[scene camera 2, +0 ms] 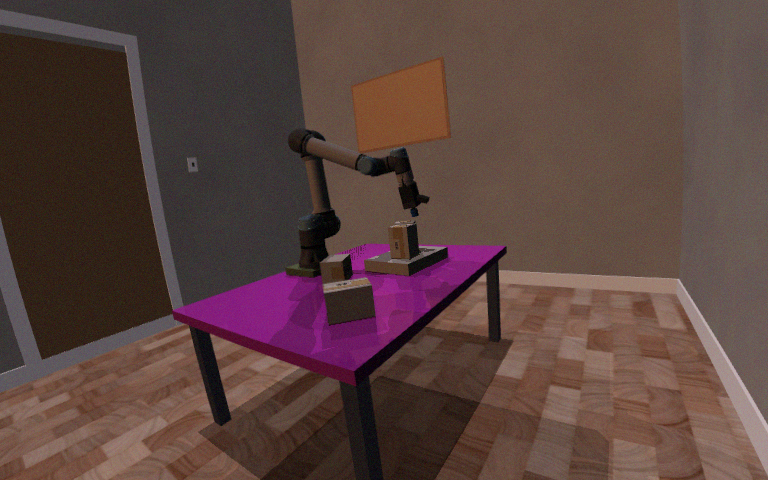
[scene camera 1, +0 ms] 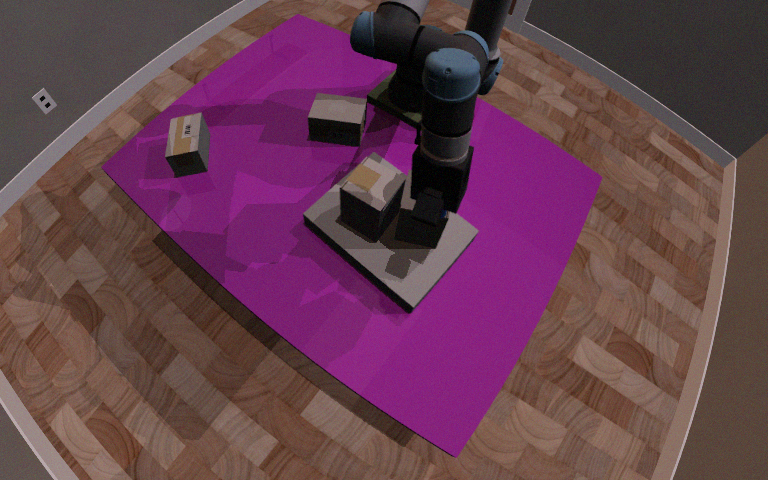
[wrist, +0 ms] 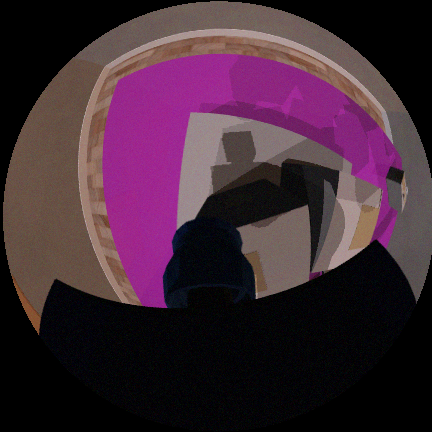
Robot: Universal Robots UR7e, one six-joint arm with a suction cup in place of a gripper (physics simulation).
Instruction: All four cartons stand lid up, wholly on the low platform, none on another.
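Where they show: hand at its tool point: [scene camera 2: 415, 215] [wrist: 206, 248]; arm's base at its link origin: [scene camera 2: 315, 264] [scene camera 1: 413, 93].
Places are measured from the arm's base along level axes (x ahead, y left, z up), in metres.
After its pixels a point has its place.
Observation:
The low platform [scene camera 1: 436, 274] @[x 0.445, y 0.339, z 0.018 m] [scene camera 2: 387, 266] @[x 0.394, y 0.032, z 0.000 m] [wrist: 201, 145] @[x 0.475, y 0.317, z 0.019 m] bears two cartons. The taller carton [scene camera 1: 369, 206] @[x 0.461, y 0.170, z 0.149 m] [scene camera 2: 402, 240] @[x 0.437, y 0.101, z 0.097 m] [wrist: 345, 235] @[x 0.408, y 0.164, z 0.154 m] stands upright with a tan patch on top. The second carton [scene camera 1: 419, 233] @[x 0.412, y 0.265, z 0.070 m] [wrist: 285, 240] @[x 0.403, y 0.231, z 0.154 m] stands beside it, mostly hidden behind it in scene camera 2. My suction cup [scene camera 2: 414, 212] [wrist: 207, 232] is open, above the second carton with a small gap and holding nothing; scene camera 1 hides it. A third carton [scene camera 1: 336, 121] @[x 0.266, y -0.068, z 0.059 m] [scene camera 2: 335, 268] @[x 0.271, y -0.149, z 0.035 m] lies off the platform near the arm's base. A fourth carton [scene camera 1: 188, 147] @[x 0.548, y -0.329, z 0.064 m] [scene camera 2: 348, 302] @[x 0.556, y -0.415, z 0.025 m] lies farther left, tape and print on top.
The magenta table [scene camera 1: 509, 283] @[x 0.341, y 0.493, z -0.030 m] [scene camera 2: 254, 305] @[x 0.133, y -0.444, z -0.029 m] [wrist: 140, 150] @[x 0.480, y 0.460, z -0.030 m] carries everything. The arm's green base plate [scene camera 1: 390, 101] @[x 0.070, y -0.033, z -0.001 m] [scene camera 2: 300, 270] @[x 0.007, y -0.102, z -0.003 m] is at the back edge, near the third carton. The wrist hangs over the second carton, close beside the taller one.

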